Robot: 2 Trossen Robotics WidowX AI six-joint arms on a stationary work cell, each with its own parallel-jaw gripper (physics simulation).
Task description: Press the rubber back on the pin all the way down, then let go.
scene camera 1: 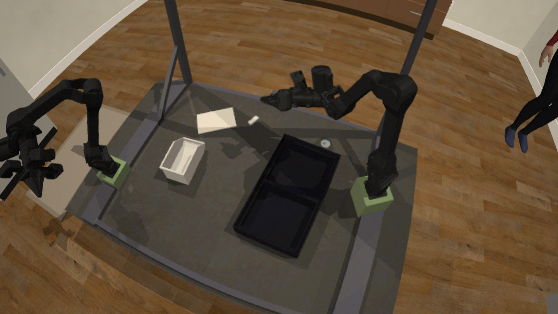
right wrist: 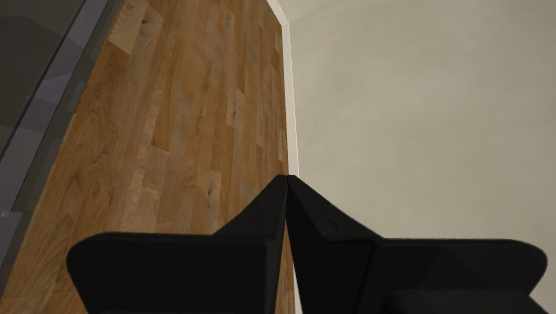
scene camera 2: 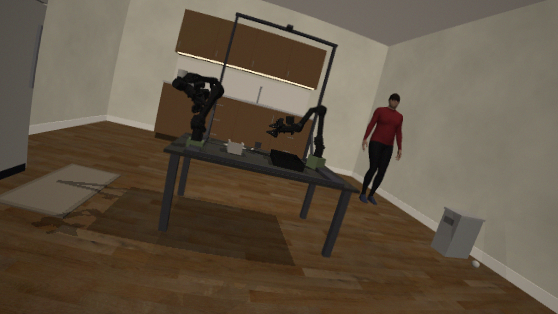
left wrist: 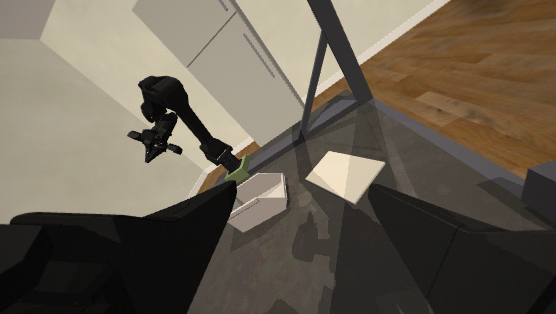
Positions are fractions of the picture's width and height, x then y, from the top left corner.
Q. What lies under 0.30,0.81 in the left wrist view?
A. My left gripper.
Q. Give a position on a white box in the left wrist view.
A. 0.48,0.62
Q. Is my left gripper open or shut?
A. Open.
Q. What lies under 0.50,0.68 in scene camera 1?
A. A black two-compartment tray.
